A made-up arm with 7 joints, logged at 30 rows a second.
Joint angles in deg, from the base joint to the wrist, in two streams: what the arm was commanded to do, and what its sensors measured. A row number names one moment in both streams.
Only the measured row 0 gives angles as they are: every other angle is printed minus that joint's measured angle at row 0.
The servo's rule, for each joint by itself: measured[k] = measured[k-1] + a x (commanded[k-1-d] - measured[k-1]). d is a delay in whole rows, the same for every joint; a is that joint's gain. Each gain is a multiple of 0.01, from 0.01 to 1. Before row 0 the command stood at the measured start. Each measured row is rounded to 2 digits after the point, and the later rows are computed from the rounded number. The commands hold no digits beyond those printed.
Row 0, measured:
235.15 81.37 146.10 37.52 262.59 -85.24 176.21
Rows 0 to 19, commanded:
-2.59 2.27 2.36 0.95 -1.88 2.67 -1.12
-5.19 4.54 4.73 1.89 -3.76 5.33 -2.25
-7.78 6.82 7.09 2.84 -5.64 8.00 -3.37
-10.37 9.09 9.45 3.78 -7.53 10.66 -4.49
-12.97 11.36 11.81 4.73 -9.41 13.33 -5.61
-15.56 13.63 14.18 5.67 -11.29 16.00 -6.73
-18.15 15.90 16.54 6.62 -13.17 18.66 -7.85
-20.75 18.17 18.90 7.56 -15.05 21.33 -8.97
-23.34 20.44 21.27 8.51 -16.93 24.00 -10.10
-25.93 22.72 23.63 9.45 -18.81 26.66 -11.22
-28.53 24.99 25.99 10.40 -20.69 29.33 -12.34
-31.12 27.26 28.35 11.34 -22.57 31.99 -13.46
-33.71 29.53 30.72 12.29 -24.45 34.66 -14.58
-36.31 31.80 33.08 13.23 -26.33 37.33 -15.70
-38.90 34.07 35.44 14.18 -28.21 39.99 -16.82
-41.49 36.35 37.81 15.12 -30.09 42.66 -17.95
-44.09 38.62 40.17 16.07 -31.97 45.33 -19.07
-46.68 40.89 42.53 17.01 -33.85 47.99 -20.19
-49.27 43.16 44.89 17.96 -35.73 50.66 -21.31
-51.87 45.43 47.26 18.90 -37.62 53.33 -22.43
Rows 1 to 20, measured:
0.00 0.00 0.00 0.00 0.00 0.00 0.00
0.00 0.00 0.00 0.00 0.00 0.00 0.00
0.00 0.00 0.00 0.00 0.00 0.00 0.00
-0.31 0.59 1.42 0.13 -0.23 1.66 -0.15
-0.90 1.62 3.41 0.38 -0.65 3.94 -0.42
-1.73 2.97 5.62 0.72 -1.25 6.46 -0.80
-2.77 4.56 7.92 1.15 -2.00 9.06 -1.28
-3.99 6.33 10.25 1.65 -2.89 11.71 -1.84
-5.38 8.23 12.61 2.21 -3.90 14.37 -2.48
-6.91 10.22 14.97 2.83 -5.01 17.03 -3.18
-8.57 12.29 17.33 3.49 -6.21 19.70 -3.93
-10.34 14.41 19.69 4.19 -7.50 22.37 -4.73
-12.21 16.57 22.05 4.93 -8.86 25.03 -5.57
-14.17 18.76 24.41 5.70 -10.28 27.70 -6.45
-16.20 20.97 26.77 6.49 -11.75 30.36 -7.36
-18.30 23.20 29.14 7.30 -13.27 33.03 -8.30
-20.46 25.44 31.50 8.13 -14.84 35.70 -9.26
-22.67 27.68 33.86 8.98 -16.44 38.36 -10.24
-24.93 29.93 36.23 9.84 -18.08 41.03 -11.24
-27.23 32.19 38.59 10.71 -19.75 43.70 -12.26
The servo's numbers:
d 3
a 0.12 0.26 0.60 0.14 0.12 0.62 0.13

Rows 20 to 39, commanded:
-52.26 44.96 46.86 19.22 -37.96 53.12 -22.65
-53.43 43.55 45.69 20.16 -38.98 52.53 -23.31
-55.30 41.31 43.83 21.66 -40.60 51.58 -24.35
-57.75 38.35 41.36 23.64 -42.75 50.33 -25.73
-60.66 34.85 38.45 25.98 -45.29 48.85 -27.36
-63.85 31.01 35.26 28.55 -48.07 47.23 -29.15
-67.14 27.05 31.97 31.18 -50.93 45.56 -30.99
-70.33 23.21 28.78 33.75 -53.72 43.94 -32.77
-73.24 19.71 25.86 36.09 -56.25 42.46 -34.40
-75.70 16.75 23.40 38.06 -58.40 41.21 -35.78
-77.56 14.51 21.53 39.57 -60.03 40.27 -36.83
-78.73 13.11 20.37 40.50 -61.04 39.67 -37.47
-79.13 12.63 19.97 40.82 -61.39 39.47 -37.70
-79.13 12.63 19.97 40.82 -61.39 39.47 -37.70
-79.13 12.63 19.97 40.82 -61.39 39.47 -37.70
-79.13 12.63 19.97 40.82 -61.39 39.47 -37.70
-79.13 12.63 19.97 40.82 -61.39 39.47 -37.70
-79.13 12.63 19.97 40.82 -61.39 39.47 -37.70
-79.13 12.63 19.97 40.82 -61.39 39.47 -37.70
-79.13 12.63 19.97 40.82 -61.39 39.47 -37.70
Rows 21 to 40, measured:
-29.56 34.45 40.95 11.59 -21.44 46.36 -13.29
-31.93 36.71 43.31 12.48 -23.15 49.03 -14.33
-34.32 38.98 45.68 13.38 -24.89 51.70 -15.38
-36.47 40.53 46.39 14.20 -26.46 52.58 -16.33
-38.51 41.32 45.97 15.03 -27.96 52.55 -17.24
-40.52 41.32 44.69 15.96 -29.48 51.95 -18.16
-42.59 40.55 42.69 17.04 -31.07 50.95 -19.14
-44.76 39.07 40.15 18.29 -32.78 49.65 -20.21
-47.05 36.97 37.22 19.73 -34.61 48.15 -21.37
-49.46 34.39 34.07 21.33 -36.57 46.54 -22.62
-51.96 31.48 30.90 23.07 -38.63 44.93 -23.94
-54.51 28.42 27.88 24.89 -40.74 43.40 -25.30
-57.05 25.39 25.19 26.73 -42.86 42.04 -26.66
-59.51 22.56 22.99 28.53 -44.92 40.94 -27.98
-61.82 20.10 21.42 30.21 -46.85 40.15 -29.21
-63.90 18.16 20.55 31.70 -48.59 39.73 -30.31
-65.73 16.72 20.20 32.98 -50.13 39.57 -31.27
-67.34 15.66 20.06 34.08 -51.48 39.51 -32.11
-68.75 14.87 20.01 35.02 -52.67 39.49 -32.84
-70.00 14.29 19.99 35.83 -53.72 39.48 -33.47

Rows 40 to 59, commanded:
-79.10 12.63 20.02 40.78 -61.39 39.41 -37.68
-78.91 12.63 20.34 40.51 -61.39 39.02 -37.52
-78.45 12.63 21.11 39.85 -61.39 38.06 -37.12
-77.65 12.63 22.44 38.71 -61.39 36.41 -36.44
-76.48 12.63 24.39 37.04 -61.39 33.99 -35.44
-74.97 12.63 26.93 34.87 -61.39 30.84 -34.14
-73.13 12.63 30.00 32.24 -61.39 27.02 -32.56
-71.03 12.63 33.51 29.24 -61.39 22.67 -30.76
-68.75 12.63 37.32 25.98 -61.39 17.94 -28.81
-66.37 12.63 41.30 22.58 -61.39 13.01 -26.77
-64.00 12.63 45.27 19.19 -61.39 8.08 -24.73
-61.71 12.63 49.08 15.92 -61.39 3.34 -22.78
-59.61 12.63 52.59 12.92 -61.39 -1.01 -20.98
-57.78 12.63 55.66 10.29 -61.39 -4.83 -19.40
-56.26 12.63 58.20 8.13 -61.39 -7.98 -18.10
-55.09 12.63 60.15 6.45 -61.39 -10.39 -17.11
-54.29 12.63 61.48 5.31 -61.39 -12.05 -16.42
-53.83 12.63 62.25 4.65 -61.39 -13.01 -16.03
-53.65 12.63 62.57 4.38 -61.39 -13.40 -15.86
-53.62 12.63 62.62 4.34 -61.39 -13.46 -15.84
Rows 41 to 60, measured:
-71.10 13.86 19.98 36.53 -54.64 39.47 -34.02
-72.06 13.54 19.97 37.13 -55.45 39.47 -34.50
-72.91 13.30 19.97 37.65 -56.16 39.47 -34.92
-73.65 13.13 20.00 38.09 -56.79 39.43 -35.28
-74.28 13.00 20.20 38.43 -57.34 39.18 -35.57
-74.78 12.90 20.75 38.63 -57.83 38.49 -35.77
-75.12 12.83 21.76 38.64 -58.26 37.20 -35.86
-75.28 12.78 23.34 38.42 -58.64 35.21 -35.81
-75.24 12.74 25.49 37.92 -58.97 32.50 -35.59
-74.99 12.71 28.20 37.12 -59.26 29.10 -35.20
-74.51 12.69 31.39 36.02 -59.52 25.11 -34.62
-73.82 12.67 34.95 34.61 -59.74 20.66 -33.86
-72.93 12.66 38.76 32.93 -59.94 15.92 -32.94
-71.86 12.65 42.67 31.01 -60.11 11.06 -31.87
-70.64 12.64 46.52 28.90 -60.26 6.27 -30.69
-69.32 12.64 50.16 26.66 -60.40 1.76 -29.43
-67.94 12.64 53.46 24.37 -60.52 -2.33 -28.13
-66.54 12.64 56.30 22.10 -60.62 -5.83 -26.83
-65.17 12.64 58.61 19.91 -60.71 -8.66 -25.57
-63.86 12.64 60.33 17.87 -60.79 -10.76 -24.38

